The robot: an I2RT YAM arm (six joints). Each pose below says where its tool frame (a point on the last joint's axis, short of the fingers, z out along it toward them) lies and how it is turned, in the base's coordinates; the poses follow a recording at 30 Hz.
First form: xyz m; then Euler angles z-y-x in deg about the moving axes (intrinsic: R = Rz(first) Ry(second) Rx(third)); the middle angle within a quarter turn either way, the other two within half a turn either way.
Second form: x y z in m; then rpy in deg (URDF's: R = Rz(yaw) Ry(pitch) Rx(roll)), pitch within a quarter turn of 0, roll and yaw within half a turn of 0. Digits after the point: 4 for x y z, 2 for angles.
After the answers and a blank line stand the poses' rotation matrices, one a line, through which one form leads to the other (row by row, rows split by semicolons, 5 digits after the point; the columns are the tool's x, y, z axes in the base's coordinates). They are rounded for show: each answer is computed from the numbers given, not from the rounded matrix.
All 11 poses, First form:
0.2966 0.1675 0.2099 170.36 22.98 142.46
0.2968 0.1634 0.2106 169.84 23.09 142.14
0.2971 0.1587 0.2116 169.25 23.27 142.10
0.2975 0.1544 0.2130 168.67 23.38 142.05
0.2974 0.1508 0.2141 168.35 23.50 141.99
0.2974 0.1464 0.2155 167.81 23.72 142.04
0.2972 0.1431 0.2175 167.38 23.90 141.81
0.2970 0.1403 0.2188 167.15 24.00 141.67
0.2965 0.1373 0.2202 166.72 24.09 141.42
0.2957 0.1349 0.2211 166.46 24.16 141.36
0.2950 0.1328 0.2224 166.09 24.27 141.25
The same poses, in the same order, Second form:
0.2966 0.1675 0.2099 142.46 22.98 170.36
0.2968 0.1634 0.2106 142.14 23.09 169.84
0.2971 0.1587 0.2116 142.10 23.27 169.25
0.2975 0.1544 0.2130 142.05 23.38 168.67
0.2974 0.1508 0.2141 141.99 23.50 168.35
0.2974 0.1464 0.2155 142.04 23.72 167.81
0.2972 0.1431 0.2175 141.81 23.90 167.38
0.2970 0.1403 0.2188 141.67 24.00 167.15
0.2965 0.1373 0.2202 141.42 24.09 166.72
0.2957 0.1349 0.2211 141.36 24.16 166.46
0.2950 0.1328 0.2224 141.25 24.27 166.09

-0.90764 -0.10174 0.40723; 0.15417 0.82157 0.54887; -0.39041 0.56096 -0.73000
-0.90547 -0.09765 0.41303; 0.16227 0.81959 0.54949; -0.39218 0.56457 -0.72626
-0.90253 -0.09124 0.42085; 0.17135 0.82050 0.54536; -0.39506 0.56432 -0.72489
-0.90001 -0.08436 0.42764; 0.18033 0.82112 0.54151; -0.39683 0.56448 -0.72380
-0.89817 -0.08139 0.43205; 0.18518 0.82126 0.53967; -0.39875 0.56472 -0.72255
-0.89488 -0.07538 0.43990; 0.19332 0.82291 0.53427; -0.40227 0.56315 -0.72183
-0.89217 -0.07272 0.44582; 0.19975 0.82170 0.53376; -0.40514 0.56526 -0.71857
-0.89067 -0.07147 0.44900; 0.20317 0.82091 0.53370; -0.40674 0.56657 -0.71663
-0.88849 -0.06816 0.45380; 0.20970 0.81930 0.53363; -0.40817 0.56929 -0.71365
-0.88705 -0.06559 0.45699; 0.21362 0.81921 0.53222; -0.40929 0.56973 -0.71267
-0.88488 -0.06225 0.46163; 0.21915 0.81886 0.53051; -0.41104 0.57060 -0.71096

